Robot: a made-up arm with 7 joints. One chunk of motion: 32 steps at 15 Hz.
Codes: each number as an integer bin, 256 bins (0 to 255) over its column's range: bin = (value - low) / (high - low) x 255, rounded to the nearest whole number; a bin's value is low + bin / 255 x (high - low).
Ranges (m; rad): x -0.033..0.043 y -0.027..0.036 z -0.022..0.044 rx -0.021..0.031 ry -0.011..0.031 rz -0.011..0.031
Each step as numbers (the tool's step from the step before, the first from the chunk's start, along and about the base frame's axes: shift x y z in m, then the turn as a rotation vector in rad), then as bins.
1 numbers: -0.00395 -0.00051 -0.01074 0.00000 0.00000 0.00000
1 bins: 97 107 44 103 67 67
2 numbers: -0.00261 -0.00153 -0.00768 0.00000 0.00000 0.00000
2 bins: 102 103 55 103 67 67
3 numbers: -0.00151 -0.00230 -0.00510 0.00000 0.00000 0.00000
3 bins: 106 100 65 103 67 67
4 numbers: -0.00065 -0.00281 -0.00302 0.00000 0.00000 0.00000
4 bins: 109 98 73 103 67 67
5 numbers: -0.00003 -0.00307 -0.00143 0.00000 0.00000 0.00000
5 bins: 111 97 79 103 67 67
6 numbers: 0.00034 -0.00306 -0.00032 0.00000 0.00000 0.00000
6 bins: 112 97 84 103 67 67
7 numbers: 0.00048 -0.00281 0.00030 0.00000 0.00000 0.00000
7 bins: 112 98 86 103 67 67
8 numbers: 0.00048 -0.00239 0.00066 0.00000 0.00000 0.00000
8 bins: 112 100 88 103 67 67
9 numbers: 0.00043 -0.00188 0.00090 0.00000 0.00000 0.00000
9 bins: 112 102 88 103 67 67
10 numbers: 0.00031 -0.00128 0.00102 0.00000 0.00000 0.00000
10 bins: 112 104 89 103 67 67
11 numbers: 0.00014 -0.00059 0.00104 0.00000 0.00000 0.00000
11 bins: 111 107 89 103 67 67
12 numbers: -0.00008 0.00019 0.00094 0.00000 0.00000 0.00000
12 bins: 110 110 89 103 67 67
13 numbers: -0.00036 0.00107 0.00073 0.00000 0.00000 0.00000
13 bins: 110 114 88 103 67 67
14 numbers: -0.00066 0.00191 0.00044 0.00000 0.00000 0.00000
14 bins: 109 117 87 103 67 67
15 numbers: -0.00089 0.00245 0.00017 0.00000 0.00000 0.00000
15 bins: 108 119 86 103 67 67
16 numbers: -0.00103 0.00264 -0.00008 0.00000 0.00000 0.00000
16 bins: 107 120 85 103 67 67
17 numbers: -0.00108 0.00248 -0.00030 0.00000 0.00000 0.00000
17 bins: 107 119 84 103 67 67
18 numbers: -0.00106 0.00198 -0.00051 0.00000 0.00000 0.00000
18 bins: 107 117 83 103 67 67
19 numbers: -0.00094 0.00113 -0.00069 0.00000 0.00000 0.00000
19 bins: 108 114 82 103 67 67
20 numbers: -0.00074 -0.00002 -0.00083 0.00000 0.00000 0.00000
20 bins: 108 109 82 103 67 67
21 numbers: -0.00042 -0.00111 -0.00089 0.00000 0.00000 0.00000
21 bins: 109 105 82 103 67 67
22 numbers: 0.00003 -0.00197 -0.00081 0.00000 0.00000 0.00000
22 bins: 111 101 82 103 67 67
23 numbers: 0.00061 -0.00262 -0.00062 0.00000 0.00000 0.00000
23 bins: 113 99 83 103 67 67
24 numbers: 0.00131 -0.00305 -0.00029 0.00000 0.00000 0.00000
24 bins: 115 97 84 103 67 67
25 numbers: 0.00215 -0.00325 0.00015 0.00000 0.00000 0.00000
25 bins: 118 96 86 103 67 67
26 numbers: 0.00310 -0.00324 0.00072 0.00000 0.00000 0.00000
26 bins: 121 96 88 103 67 67
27 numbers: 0.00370 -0.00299 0.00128 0.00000 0.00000 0.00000
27 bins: 123 97 90 103 67 67
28 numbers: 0.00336 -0.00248 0.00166 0.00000 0.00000 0.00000
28 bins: 122 99 91 103 67 67
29 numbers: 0.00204 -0.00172 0.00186 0.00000 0.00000 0.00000
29 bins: 118 102 92 103 67 67
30 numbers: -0.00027 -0.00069 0.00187 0.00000 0.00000 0.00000
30 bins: 110 106 92 103 67 67
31 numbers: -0.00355 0.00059 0.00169 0.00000 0.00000 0.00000
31 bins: 99 112 92 103 67 67
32 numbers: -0.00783 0.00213 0.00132 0.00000 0.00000 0.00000
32 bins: 84 118 90 103 67 67
